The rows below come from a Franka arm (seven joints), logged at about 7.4 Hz.
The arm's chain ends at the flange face. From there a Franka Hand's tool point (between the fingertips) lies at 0.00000 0.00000 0.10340 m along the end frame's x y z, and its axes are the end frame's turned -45 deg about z.
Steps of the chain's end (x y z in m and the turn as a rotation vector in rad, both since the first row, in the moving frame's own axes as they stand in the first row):
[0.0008, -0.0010, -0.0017, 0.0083, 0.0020, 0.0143]
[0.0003, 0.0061, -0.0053, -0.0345, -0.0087, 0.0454]
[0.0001, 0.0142, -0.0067, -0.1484, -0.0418, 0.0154]
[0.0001, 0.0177, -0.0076, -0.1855, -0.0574, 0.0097]
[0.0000, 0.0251, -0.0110, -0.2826, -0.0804, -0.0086]
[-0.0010, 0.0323, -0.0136, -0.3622, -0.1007, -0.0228]
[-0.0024, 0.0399, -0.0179, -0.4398, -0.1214, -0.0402]
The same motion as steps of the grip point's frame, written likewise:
[0.0020, -0.0006, -0.0017, 0.0045, 0.0073, 0.0143]
[-0.0073, 0.0063, -0.0054, -0.0182, -0.0305, 0.0454]
[-0.0239, 0.0178, -0.0079, -0.0754, -0.1345, 0.0154]
[-0.0301, 0.0218, -0.0095, -0.0906, -0.1718, 0.0097]
[-0.0438, 0.0324, -0.0154, -0.1430, -0.2567, -0.0086]
[-0.0564, 0.0412, -0.0208, -0.1849, -0.3273, -0.0228]
[-0.0691, 0.0498, -0.0285, -0.2251, -0.3968, -0.0402]

